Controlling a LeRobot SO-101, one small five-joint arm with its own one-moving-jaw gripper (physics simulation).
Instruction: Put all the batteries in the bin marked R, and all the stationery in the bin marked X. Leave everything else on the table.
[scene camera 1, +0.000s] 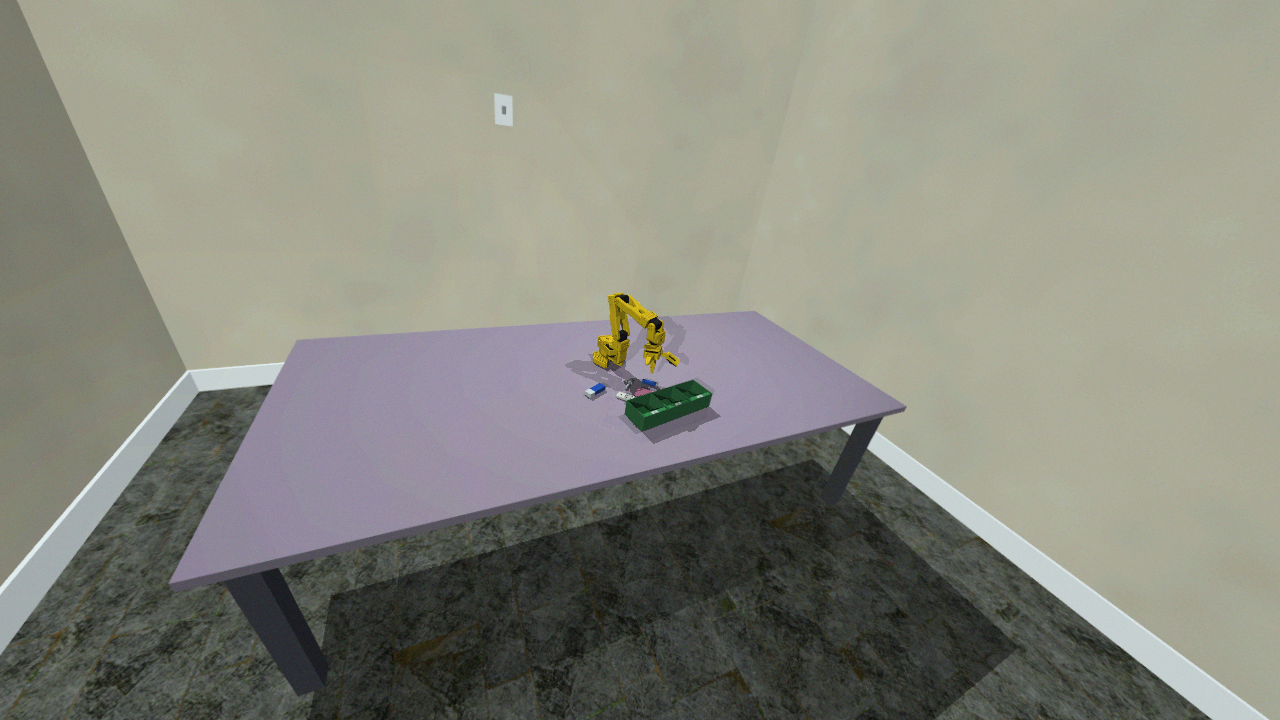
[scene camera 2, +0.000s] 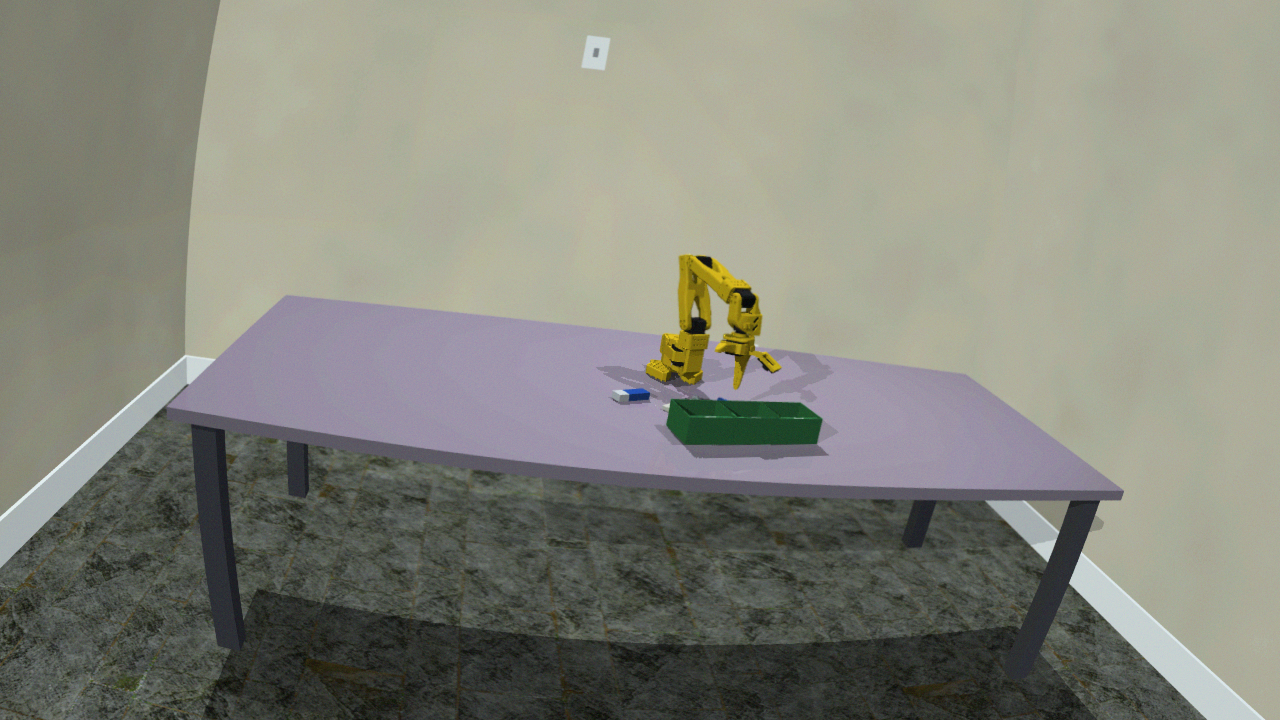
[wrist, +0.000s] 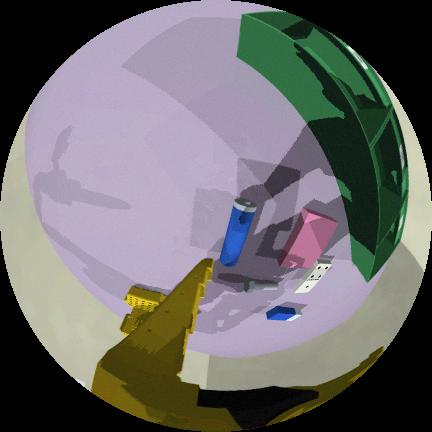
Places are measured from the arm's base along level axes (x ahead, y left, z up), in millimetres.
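Where they show: hand, its tool point: (scene camera 1: 651, 372) (scene camera 2: 735, 387) (wrist: 212, 266); arm's base, origin of its link: (scene camera 1: 610, 363) (scene camera 2: 675, 379).
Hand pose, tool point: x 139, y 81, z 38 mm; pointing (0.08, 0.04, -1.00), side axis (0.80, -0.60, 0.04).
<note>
Things, the pixels of their centre, and the offset from my tool point. Level surfaces: height alone.
- blue battery with a silver end, middle of its body: (wrist: 236, 233) (scene camera 1: 650, 382) 31 mm down, 12 mm ahead, 7 mm right
- white eraser, middle of its body: (wrist: 284, 313) (scene camera 2: 631, 395) (scene camera 1: 595, 390) 31 mm down, 10 mm ahead, 188 mm right
- green three-compartment bin, middle of its body: (wrist: 378, 168) (scene camera 2: 746, 422) (scene camera 1: 669, 403) 15 mm down, 146 mm ahead, 12 mm right
- pink block, middle of its body: (wrist: 308, 241) (scene camera 1: 644, 393) 33 mm down, 60 mm ahead, 49 mm right
- white domino, middle of its body: (wrist: 311, 277) (scene camera 1: 625, 396) 34 mm down, 59 mm ahead, 111 mm right
- grey bolt, middle of its body: (wrist: 261, 285) 32 mm down, 5 mm ahead, 78 mm right
- lilac table, height of its surface: 38 mm down
A blue battery with a silver end (wrist: 237, 237) (scene camera 1: 649, 383) lies on the table, just beyond the fixed jaw's tip in the wrist view. A blue and white eraser (wrist: 283, 314) (scene camera 1: 595, 391) (scene camera 2: 631, 395) lies apart from the other items, left of the green bin. The green three-compartment bin (scene camera 1: 666, 416) (scene camera 2: 751, 431) (wrist: 272, 50) stands on the table; its white labels are too slanted or small to read. My gripper (scene camera 1: 665, 365) (scene camera 2: 758, 377) (wrist: 295, 304) is wide open and empty, its jaws above the table behind the bin.
A pink block (wrist: 310, 237) (scene camera 1: 641, 392) and a white domino (wrist: 314, 276) (scene camera 1: 623, 395) lie beside the bin. A grey bolt (wrist: 261, 286) lies between battery and eraser in the wrist view. The arm's yellow base (scene camera 1: 612, 351) (scene camera 2: 677, 358) stands behind them on the lilac table (scene camera 1: 429, 420) (scene camera 2: 429, 385).
</note>
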